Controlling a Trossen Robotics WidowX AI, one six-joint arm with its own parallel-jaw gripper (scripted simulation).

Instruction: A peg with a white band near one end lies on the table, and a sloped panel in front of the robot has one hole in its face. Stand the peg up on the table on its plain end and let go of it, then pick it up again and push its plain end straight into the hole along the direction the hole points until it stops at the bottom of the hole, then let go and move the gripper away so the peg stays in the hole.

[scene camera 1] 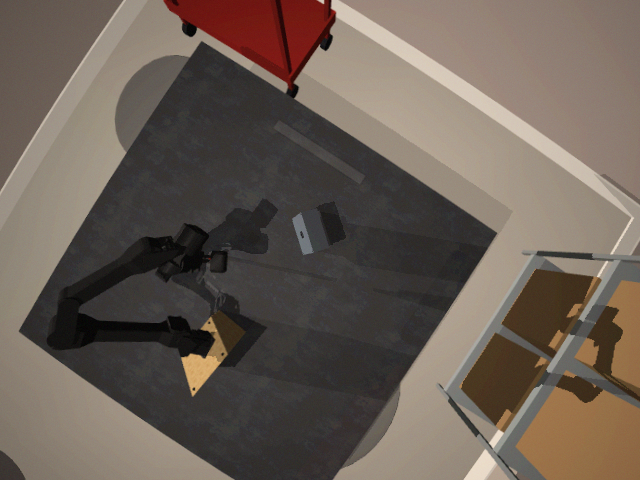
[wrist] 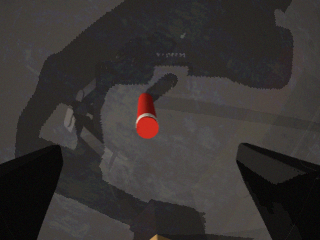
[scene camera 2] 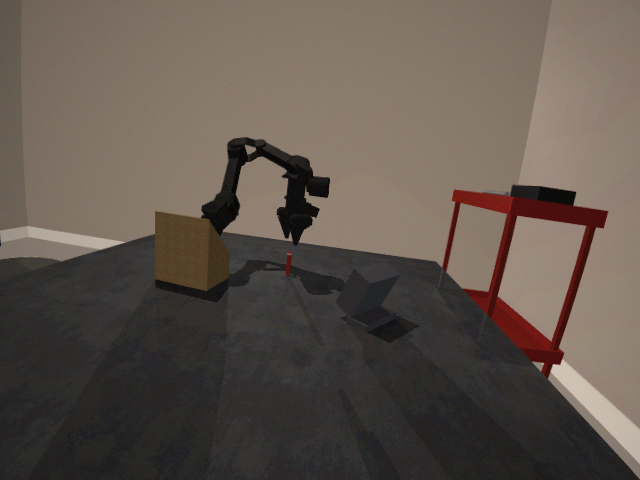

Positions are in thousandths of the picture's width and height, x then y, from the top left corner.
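Note:
My gripper (scene camera 2: 454, 503) is open and holds nothing; the wrist view also shows the gripper (wrist: 470, 648). A red peg (wrist: 461, 523) and a grey sloped panel (scene camera 1: 484, 464) are visible as well.

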